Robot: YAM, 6 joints.
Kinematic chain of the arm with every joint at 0, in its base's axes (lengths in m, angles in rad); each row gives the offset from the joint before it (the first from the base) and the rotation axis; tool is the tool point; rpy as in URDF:
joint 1: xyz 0 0 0.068 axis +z
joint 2: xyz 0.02 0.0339 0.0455 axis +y
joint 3: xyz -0.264 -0.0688 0 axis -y
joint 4: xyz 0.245 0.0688 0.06 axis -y
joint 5: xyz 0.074 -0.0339 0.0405 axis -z
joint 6: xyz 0.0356 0 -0.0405 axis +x
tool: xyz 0 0 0 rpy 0 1.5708 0
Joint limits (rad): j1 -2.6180..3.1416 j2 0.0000..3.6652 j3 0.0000..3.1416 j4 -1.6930..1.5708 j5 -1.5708..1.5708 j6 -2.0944..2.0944
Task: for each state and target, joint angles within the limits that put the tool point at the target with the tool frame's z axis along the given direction. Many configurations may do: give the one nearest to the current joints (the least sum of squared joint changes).
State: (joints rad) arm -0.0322 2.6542 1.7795 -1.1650 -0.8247 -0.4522
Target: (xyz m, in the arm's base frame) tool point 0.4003 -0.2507 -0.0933 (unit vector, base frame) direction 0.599 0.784 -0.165
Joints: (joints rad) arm -0.6339 2.9632 1.9607 -0.4580 -1.4041 -0.4522
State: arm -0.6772 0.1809 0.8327 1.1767 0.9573 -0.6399
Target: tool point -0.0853 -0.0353 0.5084 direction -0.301 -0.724 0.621
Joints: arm 0.1271 0.5078 1.0724 1.5674 0.7476 -0.6399
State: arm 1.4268 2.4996 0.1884 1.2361 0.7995 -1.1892
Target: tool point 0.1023 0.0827 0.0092 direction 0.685 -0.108 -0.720
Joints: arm 0.8379 2.0857 0.0019 0.9964 0.6207 -1.1892
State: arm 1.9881 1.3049 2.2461 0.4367 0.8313 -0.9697
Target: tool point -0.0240 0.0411 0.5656 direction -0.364 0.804 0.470
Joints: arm 2.2953 0.7514 1.5638 -0.3040 0.2633 -0.9697
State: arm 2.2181 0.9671 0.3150 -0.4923 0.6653 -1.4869
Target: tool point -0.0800 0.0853 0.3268 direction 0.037 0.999 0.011
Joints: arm 2.5928 0.4782 0.6018 -0.1012 1.0589 -1.4869
